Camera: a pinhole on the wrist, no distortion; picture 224 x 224 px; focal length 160.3 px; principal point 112.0 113.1 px. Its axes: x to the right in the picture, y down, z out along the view. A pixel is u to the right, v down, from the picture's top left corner.
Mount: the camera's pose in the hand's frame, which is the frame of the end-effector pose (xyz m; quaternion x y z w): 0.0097 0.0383 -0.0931 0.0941 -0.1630 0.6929 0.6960
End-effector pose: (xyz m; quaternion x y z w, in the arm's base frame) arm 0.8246 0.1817 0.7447 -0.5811 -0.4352 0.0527 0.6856
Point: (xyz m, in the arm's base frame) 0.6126 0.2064 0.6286
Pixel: 155 211
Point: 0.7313 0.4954 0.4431
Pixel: outside the picture
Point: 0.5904 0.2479 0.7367
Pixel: 114 156
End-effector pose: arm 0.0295 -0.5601 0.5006 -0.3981 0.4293 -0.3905 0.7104
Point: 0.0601 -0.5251 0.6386
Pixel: 60 152
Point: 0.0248 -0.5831 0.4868
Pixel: 102 72
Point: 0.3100 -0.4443 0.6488
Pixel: 145 122
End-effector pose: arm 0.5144 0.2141 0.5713 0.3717 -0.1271 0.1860 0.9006
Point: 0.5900 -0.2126 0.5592
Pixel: 48 115
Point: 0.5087 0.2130 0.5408
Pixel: 67 145
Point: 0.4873 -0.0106 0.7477
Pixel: 144 107
